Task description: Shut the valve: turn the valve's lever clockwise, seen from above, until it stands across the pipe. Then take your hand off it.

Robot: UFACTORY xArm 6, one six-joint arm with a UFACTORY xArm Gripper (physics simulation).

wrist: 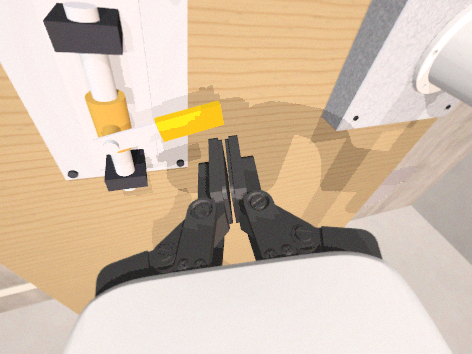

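The valve's lever has a white arm and a yellow handle (190,120). It points right from the valve body and stands across the pipe, tilted slightly up in the view. The orange valve body (107,114) sits on the white pipe (101,77), which runs between two black blocks, at the left of the view. The lever's handle reaches out past the right edge of the white base plate (167,65). My gripper (226,155) is shut and empty. Its tips appear just below and right of the handle's end, with a gap seen between them.
A black block (87,37) holds the pipe at the upper left, and a smaller black block (126,180) holds it lower down. The robot's grey and white base (380,75) stands at the upper right. The wooden table top (260,60) lies beneath.
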